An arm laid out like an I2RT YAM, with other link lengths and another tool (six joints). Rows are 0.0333 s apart.
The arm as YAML. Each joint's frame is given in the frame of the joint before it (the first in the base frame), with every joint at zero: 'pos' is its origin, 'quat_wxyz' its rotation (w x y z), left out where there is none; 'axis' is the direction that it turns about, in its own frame. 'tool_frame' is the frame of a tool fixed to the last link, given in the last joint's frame.
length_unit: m
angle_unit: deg
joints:
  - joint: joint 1
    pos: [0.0, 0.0, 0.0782]
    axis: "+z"
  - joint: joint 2
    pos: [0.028, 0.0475, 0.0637]
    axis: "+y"
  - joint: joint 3
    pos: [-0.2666, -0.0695, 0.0]
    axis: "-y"
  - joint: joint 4
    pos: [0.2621, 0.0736, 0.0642]
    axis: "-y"
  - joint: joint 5
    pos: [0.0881, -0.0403, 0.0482]
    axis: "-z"
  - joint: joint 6
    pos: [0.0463, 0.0, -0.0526]
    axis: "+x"
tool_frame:
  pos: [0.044, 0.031, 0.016]
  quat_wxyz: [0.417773, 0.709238, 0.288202, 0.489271]
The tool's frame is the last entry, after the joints.
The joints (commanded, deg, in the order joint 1, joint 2, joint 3, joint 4, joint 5, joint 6), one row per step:
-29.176, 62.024, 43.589, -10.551, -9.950, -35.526
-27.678, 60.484, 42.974, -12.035, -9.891, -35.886
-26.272, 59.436, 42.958, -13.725, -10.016, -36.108
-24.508, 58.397, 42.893, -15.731, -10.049, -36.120
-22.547, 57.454, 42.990, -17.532, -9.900, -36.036
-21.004, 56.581, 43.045, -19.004, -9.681, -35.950
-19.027, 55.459, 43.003, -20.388, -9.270, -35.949
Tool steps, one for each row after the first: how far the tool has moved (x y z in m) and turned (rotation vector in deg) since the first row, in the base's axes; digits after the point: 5 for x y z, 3 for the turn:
-0.00363, 0.01116, -0.00073, -0.061, 0.598, 1.620
-0.00609, 0.02105, -0.00003, 0.107, 1.205, 3.244
-0.00894, 0.03275, -0.00049, 0.562, 2.121, 5.047
-0.01126, 0.04461, 0.00018, 0.863, 2.831, 6.839
-0.01382, 0.05378, 0.00096, 1.027, 3.367, 8.152
-0.01693, 0.06485, 0.00220, 0.902, 3.751, 9.776

